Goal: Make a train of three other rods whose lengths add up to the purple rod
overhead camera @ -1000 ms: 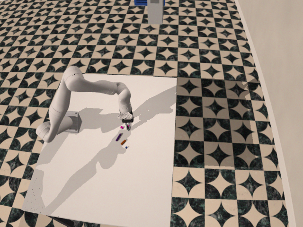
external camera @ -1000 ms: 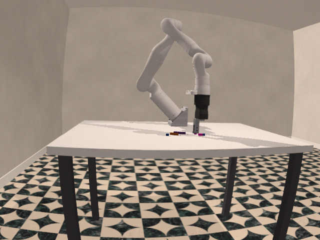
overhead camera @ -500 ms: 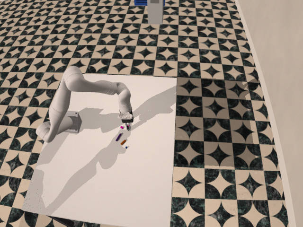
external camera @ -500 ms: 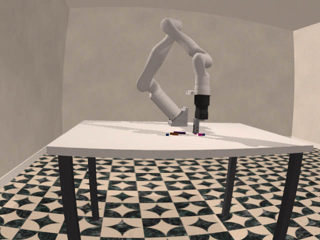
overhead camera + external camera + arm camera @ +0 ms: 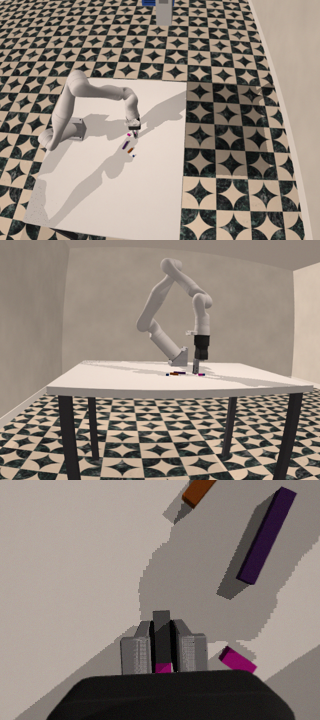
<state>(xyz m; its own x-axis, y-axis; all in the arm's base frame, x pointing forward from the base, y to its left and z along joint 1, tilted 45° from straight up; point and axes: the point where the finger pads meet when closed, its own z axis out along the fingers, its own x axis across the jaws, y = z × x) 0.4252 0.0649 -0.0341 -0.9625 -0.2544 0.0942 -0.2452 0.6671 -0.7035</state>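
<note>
The grey rod lies 2 cm below my hand. Round my hand: purple rod (7 cm to the right, 5 cm behind, 3 cm below); then orange rod (10 cm to the right, 3 cm below, 1 cm behind).
</note>
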